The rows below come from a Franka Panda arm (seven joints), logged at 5 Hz.
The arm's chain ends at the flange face. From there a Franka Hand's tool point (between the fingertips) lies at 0.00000 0.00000 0.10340 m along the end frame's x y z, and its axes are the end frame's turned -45 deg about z.
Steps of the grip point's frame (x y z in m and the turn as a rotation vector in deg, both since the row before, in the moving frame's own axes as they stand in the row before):
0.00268 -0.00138 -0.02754 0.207 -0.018 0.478
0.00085 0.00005 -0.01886 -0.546 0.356 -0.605
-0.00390 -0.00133 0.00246 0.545 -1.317 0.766
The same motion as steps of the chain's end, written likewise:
0.00121 -0.00263 -0.02754 0.134 -0.159 0.478
-0.00052 -0.00080 -0.01885 -0.134 0.638 -0.605
-0.00132 0.00085 0.00249 -0.546 -1.317 0.766

